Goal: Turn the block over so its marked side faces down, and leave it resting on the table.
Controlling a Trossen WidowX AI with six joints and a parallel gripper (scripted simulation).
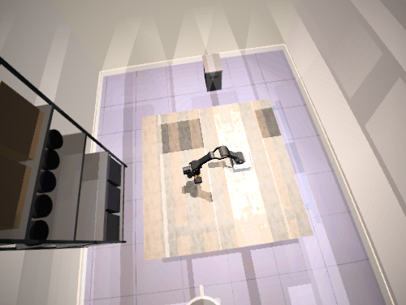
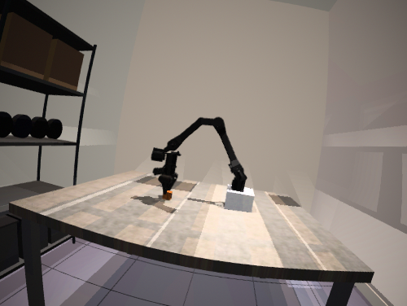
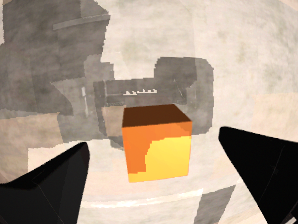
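Right now my gripper tip is 20 mm past the orange block and 10 mm above it.
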